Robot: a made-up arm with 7 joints. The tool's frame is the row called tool.
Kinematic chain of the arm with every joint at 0, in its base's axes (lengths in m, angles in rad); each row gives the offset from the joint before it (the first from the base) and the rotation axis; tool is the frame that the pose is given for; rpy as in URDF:
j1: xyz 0 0 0.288 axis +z
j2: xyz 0 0 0 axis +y
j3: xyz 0 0 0.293 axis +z
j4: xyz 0.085 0 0 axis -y
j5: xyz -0.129 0 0.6 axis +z
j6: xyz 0 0 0 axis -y
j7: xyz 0.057 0 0 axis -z
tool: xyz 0 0 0 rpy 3.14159 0 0
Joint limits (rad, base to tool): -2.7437..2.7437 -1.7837..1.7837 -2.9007..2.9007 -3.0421..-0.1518 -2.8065..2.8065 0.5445..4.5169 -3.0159..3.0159
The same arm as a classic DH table. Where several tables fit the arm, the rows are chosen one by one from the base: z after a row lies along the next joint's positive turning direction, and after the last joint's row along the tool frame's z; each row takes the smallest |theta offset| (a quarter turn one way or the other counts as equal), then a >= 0, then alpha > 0; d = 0 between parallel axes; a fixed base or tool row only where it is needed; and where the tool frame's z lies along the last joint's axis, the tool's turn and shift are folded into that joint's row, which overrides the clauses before.
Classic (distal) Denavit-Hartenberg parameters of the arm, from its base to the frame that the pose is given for. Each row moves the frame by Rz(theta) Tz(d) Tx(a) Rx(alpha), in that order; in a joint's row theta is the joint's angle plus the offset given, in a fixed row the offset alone. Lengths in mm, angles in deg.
j1: a 0  alpha -90  d 288  theta_offset 0
j2: a 0  alpha 90  d 0  theta_offset 0
j3: a 85  alpha 90  d 293  theta_offset 0
j4: a -129  alpha -90  d 0  theta_offset 0
j5: a 0  alpha 90  d 600  theta_offset 0
j6: a 57  alpha 90  d 0  theta_offset 0
j7: a 0  alpha 0  d 0  theta_offset 0
Joint limits (deg, base to tool): -157.2..157.2 -102.2..102.2 -166.2..166.2 -174.3..-8.7 -160.8..160.8 31.2..258.8 -172.8..172.8

